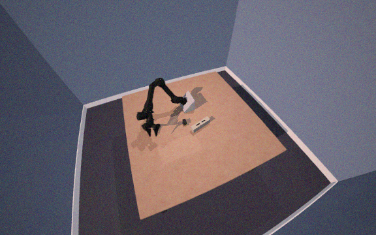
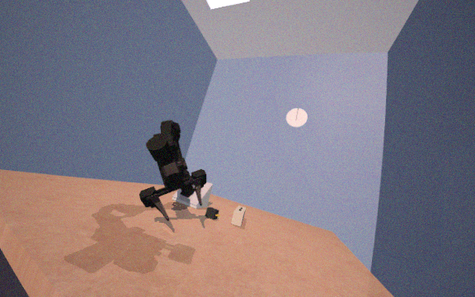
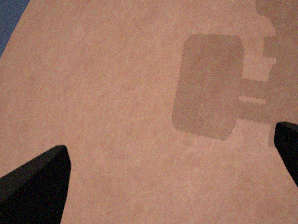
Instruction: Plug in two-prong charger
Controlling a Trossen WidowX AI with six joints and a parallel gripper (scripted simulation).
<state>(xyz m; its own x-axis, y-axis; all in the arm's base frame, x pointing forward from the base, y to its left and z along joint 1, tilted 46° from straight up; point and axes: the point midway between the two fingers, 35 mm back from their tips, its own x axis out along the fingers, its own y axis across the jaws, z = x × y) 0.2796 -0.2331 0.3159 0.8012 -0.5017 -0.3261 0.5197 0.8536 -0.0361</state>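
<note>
Now: the dark charger 7 cm behind my gripper tip, 31 cm to the left of it and 6 cm below it.
</note>
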